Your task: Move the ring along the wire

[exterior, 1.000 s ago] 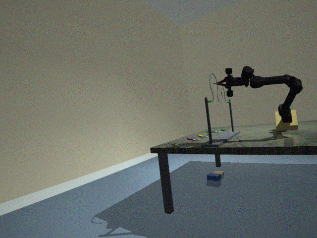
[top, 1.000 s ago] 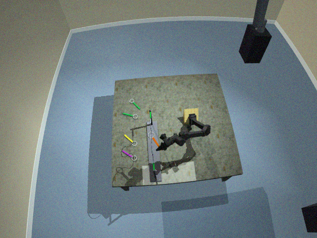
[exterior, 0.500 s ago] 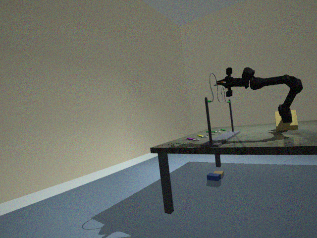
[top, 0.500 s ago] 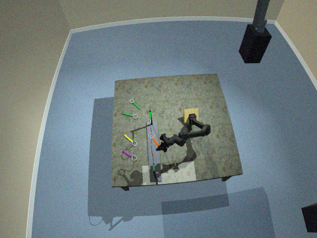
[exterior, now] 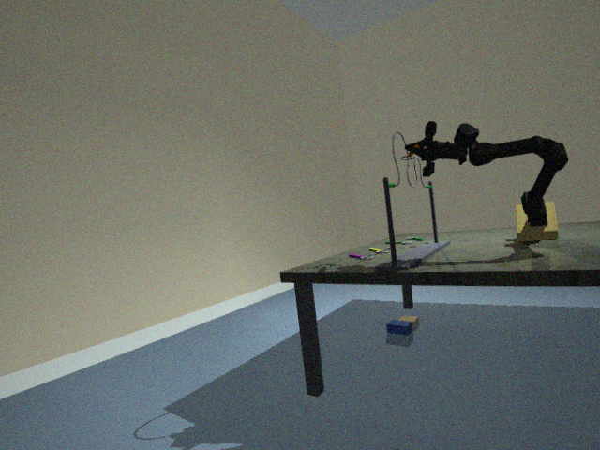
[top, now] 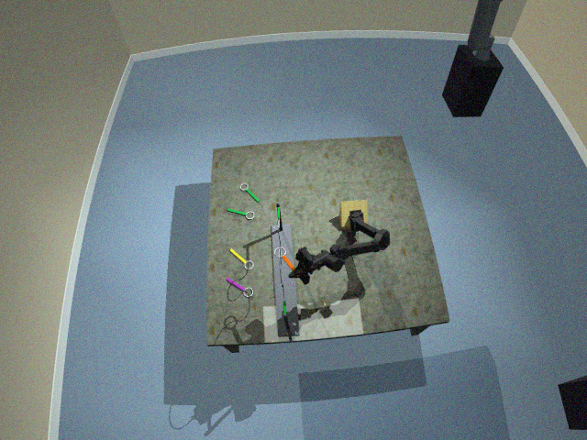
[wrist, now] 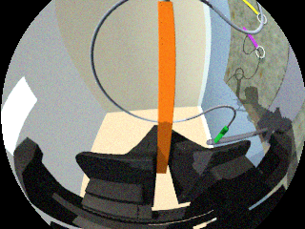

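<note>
Right now my gripper tip is 90 mm to the left of the orange-handled ring, 20 mm above it and 10 mm short of it.
</note>
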